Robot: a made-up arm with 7 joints. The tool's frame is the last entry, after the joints. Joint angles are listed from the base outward.
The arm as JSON. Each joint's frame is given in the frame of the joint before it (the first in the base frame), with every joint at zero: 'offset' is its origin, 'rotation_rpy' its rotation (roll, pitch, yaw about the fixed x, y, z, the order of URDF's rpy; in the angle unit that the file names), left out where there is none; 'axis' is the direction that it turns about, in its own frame. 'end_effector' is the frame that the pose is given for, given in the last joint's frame.
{
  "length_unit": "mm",
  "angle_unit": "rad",
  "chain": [
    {
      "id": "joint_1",
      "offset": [
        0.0,
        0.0,
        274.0
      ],
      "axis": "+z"
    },
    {
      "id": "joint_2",
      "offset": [
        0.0,
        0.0,
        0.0
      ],
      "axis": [
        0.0,
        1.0,
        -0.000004
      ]
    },
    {
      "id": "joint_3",
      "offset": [
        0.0,
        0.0,
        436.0
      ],
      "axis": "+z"
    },
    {
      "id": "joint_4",
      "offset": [
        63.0,
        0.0,
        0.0
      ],
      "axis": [
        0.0,
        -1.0,
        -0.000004
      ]
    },
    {
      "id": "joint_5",
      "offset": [
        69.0,
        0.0,
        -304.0
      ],
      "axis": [
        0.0,
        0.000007,
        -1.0
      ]
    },
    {
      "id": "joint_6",
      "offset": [
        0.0,
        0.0,
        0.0
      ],
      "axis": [
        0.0,
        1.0,
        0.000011
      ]
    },
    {
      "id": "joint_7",
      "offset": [
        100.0,
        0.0,
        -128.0
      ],
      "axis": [
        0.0,
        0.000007,
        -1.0
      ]
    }
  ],
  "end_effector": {
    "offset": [
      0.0,
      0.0,
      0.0
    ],
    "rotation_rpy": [
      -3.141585,
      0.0,
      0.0
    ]
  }
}
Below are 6 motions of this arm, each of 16 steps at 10 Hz.
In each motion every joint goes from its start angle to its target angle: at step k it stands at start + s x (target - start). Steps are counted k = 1, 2, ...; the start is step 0. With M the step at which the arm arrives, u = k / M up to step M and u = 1 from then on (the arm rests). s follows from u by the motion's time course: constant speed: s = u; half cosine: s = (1 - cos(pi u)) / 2; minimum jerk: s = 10 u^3 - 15 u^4 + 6 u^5.
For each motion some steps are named. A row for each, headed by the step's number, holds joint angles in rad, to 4 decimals.
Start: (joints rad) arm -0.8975 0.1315 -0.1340 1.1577 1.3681 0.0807 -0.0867
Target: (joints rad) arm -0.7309 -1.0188 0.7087 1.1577 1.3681 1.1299 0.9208
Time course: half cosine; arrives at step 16
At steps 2, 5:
2: -0.8912 0.0877 -0.1019 1.1577 1.3681 0.1206 -0.0484
5: -0.8605 -0.1241 0.0533 1.1577 1.3681 0.3138 0.1372

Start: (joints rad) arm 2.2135 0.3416 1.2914 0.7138 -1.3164 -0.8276 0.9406
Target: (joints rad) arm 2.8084 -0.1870 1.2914 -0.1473 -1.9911 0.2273 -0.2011
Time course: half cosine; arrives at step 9
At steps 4, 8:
4: 2.4593 0.1232 1.2914 0.3580 -1.5952 -0.3917 0.4689
8: 2.7905 -0.1711 1.2914 -0.1213 -1.9708 0.1955 -0.1667

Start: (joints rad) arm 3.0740 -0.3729 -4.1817 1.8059 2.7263 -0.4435 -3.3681
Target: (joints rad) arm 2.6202 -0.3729 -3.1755 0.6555 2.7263 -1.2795 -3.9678
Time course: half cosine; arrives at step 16
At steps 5, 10, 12, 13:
5: 2.9732 -0.3729 -3.9581 1.5503 2.7263 -0.6293 -3.5014
10: 2.7603 -0.3729 -3.4861 1.0106 2.7263 -1.0215 -3.7827
12: 2.6867 -0.3729 -3.3229 0.8240 2.7263 -1.1571 -3.8800
13: 2.6584 -0.3729 -3.2603 0.7524 2.7263 -1.2091 -3.9173

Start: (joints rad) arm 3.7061 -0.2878 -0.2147 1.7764 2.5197 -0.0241 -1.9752
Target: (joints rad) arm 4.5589 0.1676 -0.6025 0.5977 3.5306 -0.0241 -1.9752
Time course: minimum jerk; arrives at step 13
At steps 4, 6, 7, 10, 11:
4: 3.8540 -0.2088 -0.2819 1.5720 2.6950 -0.0241 -1.9752
6: 4.0712 -0.0928 -0.3807 1.2717 2.9525 -0.0241 -1.9752
7: 4.1938 -0.0274 -0.4365 1.1024 3.0978 -0.0241 -1.9752
10: 4.4870 0.1292 -0.5698 0.6970 3.4454 -0.0241 -1.9752
11: 4.5346 0.1546 -0.5914 0.6313 3.5018 -0.0241 -1.9752

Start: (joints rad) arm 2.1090 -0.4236 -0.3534 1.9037 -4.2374 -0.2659 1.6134
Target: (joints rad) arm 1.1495 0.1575 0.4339 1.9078 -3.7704 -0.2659 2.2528
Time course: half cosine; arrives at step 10
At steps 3, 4, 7, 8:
3: 1.9112 -0.3038 -0.1911 1.9045 -4.1411 -0.2659 1.7452
4: 1.7775 -0.2228 -0.0814 1.9051 -4.0761 -0.2659 1.8343
7: 1.3473 0.0377 0.2716 1.9070 -3.8667 -0.2659 2.1210
8: 1.2411 0.1020 0.3587 1.9074 -3.8150 -0.2659 2.1917

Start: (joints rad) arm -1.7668 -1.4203 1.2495 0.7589 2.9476 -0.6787 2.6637
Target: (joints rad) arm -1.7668 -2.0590 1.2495 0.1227 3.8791 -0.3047 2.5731
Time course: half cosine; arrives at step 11
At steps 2, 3, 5, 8, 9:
2: -1.7668 -1.4710 1.2495 0.7084 3.0215 -0.6490 2.6565
3: -1.7668 -1.5305 1.2495 0.6491 3.1083 -0.6142 2.6481
5: -1.7668 -1.6942 1.2495 0.4861 3.3471 -0.5183 2.6248
8: -1.7668 -1.9488 1.2495 0.2325 3.7184 -0.3692 2.5887
9: -1.7668 -2.0083 1.2495 0.1732 3.8052 -0.3344 2.5803

